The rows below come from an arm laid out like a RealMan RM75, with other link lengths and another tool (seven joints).
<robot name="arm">
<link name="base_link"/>
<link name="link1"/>
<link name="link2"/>
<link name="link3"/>
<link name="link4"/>
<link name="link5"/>
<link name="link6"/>
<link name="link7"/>
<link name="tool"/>
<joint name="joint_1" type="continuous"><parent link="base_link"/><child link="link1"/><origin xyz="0 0 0.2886"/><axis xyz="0 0 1"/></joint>
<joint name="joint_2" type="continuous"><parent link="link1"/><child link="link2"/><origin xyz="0 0 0"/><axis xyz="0 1 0"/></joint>
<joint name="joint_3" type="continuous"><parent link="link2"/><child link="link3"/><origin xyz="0 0 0.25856"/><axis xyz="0 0 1"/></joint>
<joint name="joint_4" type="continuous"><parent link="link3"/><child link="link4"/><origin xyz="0 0 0"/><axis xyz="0 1 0"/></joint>
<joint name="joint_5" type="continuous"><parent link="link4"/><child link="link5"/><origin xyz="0 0 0.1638"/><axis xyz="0 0 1"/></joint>
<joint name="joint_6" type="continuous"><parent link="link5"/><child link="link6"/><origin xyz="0 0 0"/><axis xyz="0 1 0"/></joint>
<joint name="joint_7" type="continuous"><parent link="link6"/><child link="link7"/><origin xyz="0 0 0.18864"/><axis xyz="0 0 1"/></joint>
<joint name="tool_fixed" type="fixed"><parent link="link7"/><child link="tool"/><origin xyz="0.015 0.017 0.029" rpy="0 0.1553 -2.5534"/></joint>
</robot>
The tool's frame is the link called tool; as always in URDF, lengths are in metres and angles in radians. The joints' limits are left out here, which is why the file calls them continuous.
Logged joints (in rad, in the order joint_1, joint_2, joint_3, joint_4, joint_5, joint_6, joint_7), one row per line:
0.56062 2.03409 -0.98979 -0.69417 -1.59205 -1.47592 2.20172
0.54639 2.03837 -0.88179 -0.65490 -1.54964 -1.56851 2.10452
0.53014 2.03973 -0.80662 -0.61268 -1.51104 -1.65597 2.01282
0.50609 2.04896 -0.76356 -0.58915 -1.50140 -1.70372 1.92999
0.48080 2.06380 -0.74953 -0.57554 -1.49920 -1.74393 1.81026
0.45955 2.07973 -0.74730 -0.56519 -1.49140 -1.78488 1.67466
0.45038 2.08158 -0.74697 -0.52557 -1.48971 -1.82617 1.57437
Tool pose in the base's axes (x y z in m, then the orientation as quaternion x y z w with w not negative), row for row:
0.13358 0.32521 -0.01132 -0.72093 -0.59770 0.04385 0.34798
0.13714 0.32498 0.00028 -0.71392 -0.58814 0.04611 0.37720
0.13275 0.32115 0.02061 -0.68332 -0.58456 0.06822 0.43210
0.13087 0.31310 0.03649 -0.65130 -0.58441 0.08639 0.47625
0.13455 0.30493 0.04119 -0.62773 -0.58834 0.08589 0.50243
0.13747 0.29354 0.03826 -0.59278 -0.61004 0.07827 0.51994
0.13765 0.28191 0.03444 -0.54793 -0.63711 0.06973 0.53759
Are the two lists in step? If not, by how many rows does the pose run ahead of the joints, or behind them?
The pose runs 1 row behind the joints: the pose in row i belongs to the joints in row i - 1.
